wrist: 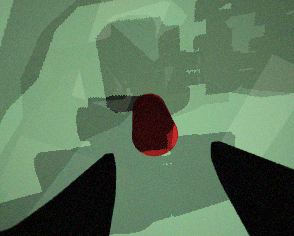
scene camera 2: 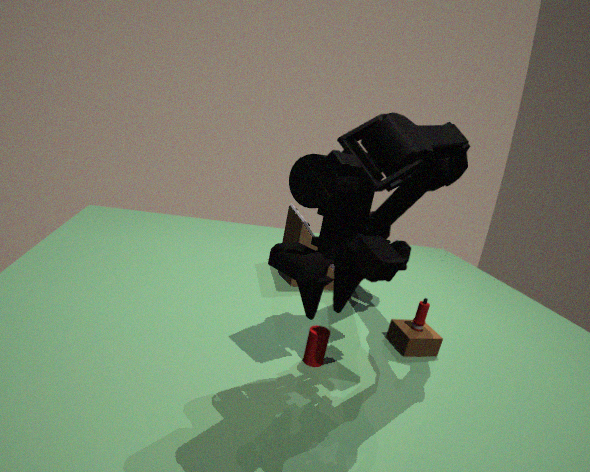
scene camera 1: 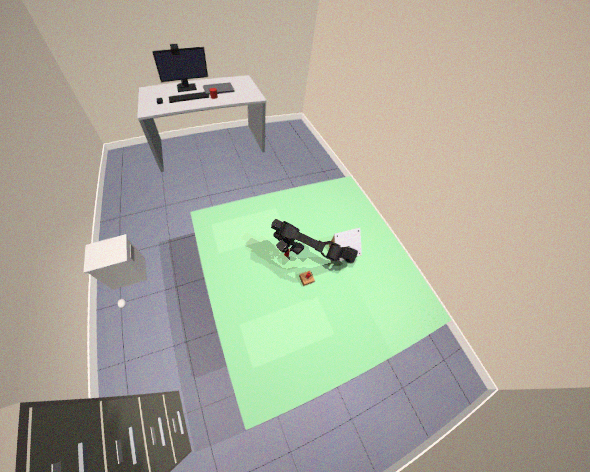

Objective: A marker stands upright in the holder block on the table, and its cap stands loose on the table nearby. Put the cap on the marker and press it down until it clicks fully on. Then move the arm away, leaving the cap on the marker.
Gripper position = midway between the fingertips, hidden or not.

In view: my gripper (scene camera 2: 323, 315) and a red cap (scene camera 2: 318, 337).
My gripper also shows in the wrist view (wrist: 163, 155).
